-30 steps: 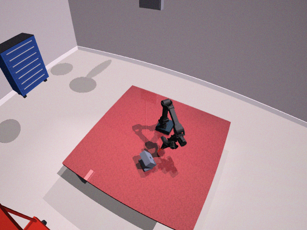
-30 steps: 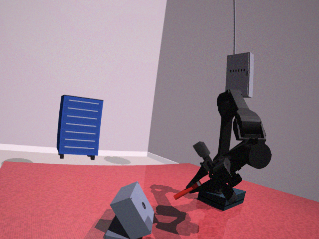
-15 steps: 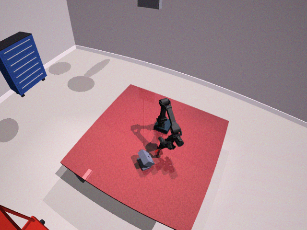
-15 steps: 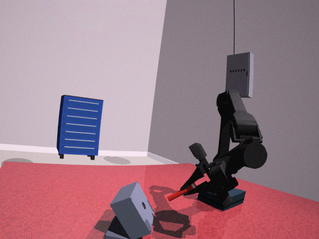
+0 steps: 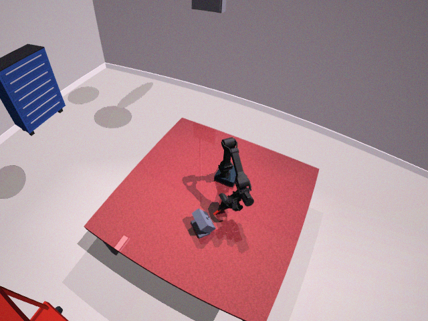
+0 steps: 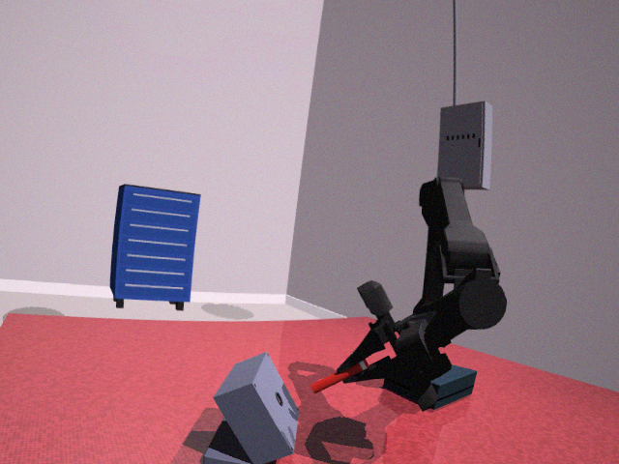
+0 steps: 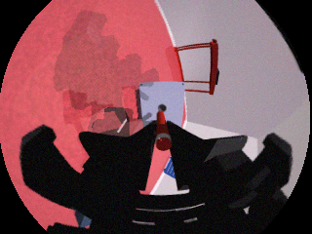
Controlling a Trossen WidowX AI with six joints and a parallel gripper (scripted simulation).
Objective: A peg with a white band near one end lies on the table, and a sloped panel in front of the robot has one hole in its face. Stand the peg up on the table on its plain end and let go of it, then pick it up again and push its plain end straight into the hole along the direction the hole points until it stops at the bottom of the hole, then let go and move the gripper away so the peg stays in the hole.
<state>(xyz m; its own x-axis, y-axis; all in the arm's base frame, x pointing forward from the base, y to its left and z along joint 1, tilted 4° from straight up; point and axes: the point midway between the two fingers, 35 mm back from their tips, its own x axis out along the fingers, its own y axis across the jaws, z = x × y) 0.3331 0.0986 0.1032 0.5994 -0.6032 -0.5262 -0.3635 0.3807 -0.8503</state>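
My gripper tip is now 7 cm to the left of the sloped panel, 7 cm short of it and 6 cm above it. Also, from my gripper tip: red peg (1 cm to the left, 1 cm behind, 1 cm above).
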